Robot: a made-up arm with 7 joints.
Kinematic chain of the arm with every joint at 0, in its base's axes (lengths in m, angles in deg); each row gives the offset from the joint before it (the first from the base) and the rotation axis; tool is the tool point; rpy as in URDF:
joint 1: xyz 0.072 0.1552 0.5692 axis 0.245 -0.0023 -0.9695
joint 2: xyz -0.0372 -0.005 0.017 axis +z
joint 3: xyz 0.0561 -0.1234 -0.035 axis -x
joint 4: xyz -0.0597 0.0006 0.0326 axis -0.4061 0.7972 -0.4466
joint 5: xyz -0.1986 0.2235 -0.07 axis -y
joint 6: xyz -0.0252 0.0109 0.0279 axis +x
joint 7: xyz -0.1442 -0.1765 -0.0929 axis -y
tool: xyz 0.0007 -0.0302 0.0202 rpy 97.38 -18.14 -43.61
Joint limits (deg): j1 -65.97..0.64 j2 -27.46..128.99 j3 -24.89..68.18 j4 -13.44..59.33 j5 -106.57..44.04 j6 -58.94..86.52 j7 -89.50..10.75
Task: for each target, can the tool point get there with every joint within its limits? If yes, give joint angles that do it. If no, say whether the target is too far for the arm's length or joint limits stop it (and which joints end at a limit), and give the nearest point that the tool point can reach.
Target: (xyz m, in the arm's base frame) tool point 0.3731 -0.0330 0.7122
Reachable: yes | joints -50.31 91.70 -17.78 21.08 26.11 -38.28 -74.13
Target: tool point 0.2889 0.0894 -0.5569
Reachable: no: too far | nearest point 0.2661 0.0809 0.1221 | short by 0.679 m
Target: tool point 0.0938 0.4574 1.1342
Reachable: no: joint limits stop it (at a limit: joint 1, joint 2, joint 3, joint 4, joint 7) | nearest point 0.0481 0.4008 0.9044 | short by 0.241 m
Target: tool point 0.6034 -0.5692 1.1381
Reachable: no: too far | nearest point 0.3167 -0.2062 0.8243 | short by 0.559 m
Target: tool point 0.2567 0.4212 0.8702
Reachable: no: joint limits stop it (at a limit: joint 1, joint 2, joint 3, joint 6, joint 7) | nearest point 0.2544 0.3321 0.8207 | short by 0.102 m
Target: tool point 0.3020 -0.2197 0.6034
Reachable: yes | joints -57.80 66.53 14.58 7.85 -32.58 29.00 -14.33
